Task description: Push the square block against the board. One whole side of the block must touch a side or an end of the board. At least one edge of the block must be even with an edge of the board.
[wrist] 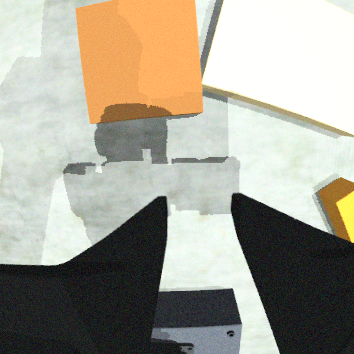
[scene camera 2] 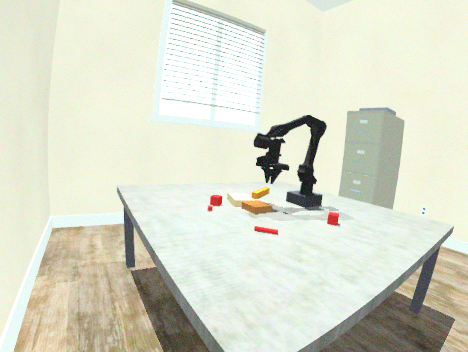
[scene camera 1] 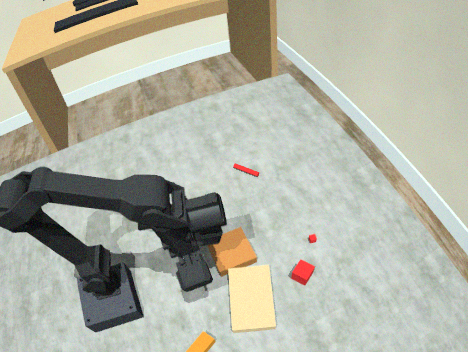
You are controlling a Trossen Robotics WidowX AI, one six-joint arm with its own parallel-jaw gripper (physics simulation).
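Places are measured from the arm's base along level axes (x ahead, y left, z up), in centimetres.
Where they show: gripper, fingertip midpoint: [wrist: 198, 202] [scene camera 2: 269, 183] [scene camera 1: 194, 260]; arm's base, origin of the base link: [scene camera 2: 306, 193] [scene camera 1: 106, 285].
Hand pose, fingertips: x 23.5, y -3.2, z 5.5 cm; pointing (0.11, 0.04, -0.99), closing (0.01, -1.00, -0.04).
Things, the pixels of their centre, and the offset from my fingertips.
- orange square block, body centre: [wrist: 141, 61] [scene camera 1: 231, 251] [scene camera 2: 256, 206] dx +9.1, dy +4.3, dz -9.6 cm
- pale cream board, body centre: [wrist: 299, 58] [scene camera 1: 251, 298] [scene camera 2: 240, 199] dx +9.3, dy -9.7, dz -9.6 cm
- yellow-orange bar, body centre: [scene camera 2: 261, 192] dx -12.1, dy -21.5, dz -9.5 cm
- tiny red cube, body centre: [scene camera 1: 312, 238] [scene camera 2: 210, 208] dx +29.9, dy -0.1, dz -10.3 cm
- red stick, body centre: [scene camera 1: 246, 169] [scene camera 2: 266, 230] dx +22.3, dy +28.9, dz -10.4 cm
The orange square block [scene camera 1: 237, 253] [scene camera 2: 256, 206] [wrist: 155, 55] lies flat at one end of the pale cream board [scene camera 1: 252, 300] [scene camera 2: 239, 199] [wrist: 280, 55]. The block is turned at an angle to the board. In the wrist view a wedge-shaped gap opens between their facing sides, narrowing to a board corner close to the block's side; whether they touch there I cannot tell. My gripper [scene camera 2: 270, 181] [wrist: 198, 202] is partly open, empty and above the table, on the robot-base side of the block. Its fingertips are hidden in scene camera 1.
A yellow-orange bar [scene camera 1: 201, 342] [scene camera 2: 260, 193] [wrist: 347, 216] lies near the board. A red cube [scene camera 1: 303, 272] [scene camera 2: 216, 200] and a tiny red cube [scene camera 1: 312, 238] [scene camera 2: 210, 208] are beyond it. A red stick [scene camera 1: 246, 170] [scene camera 2: 266, 230] and another red cube [scene camera 2: 332, 218] lie farther away.
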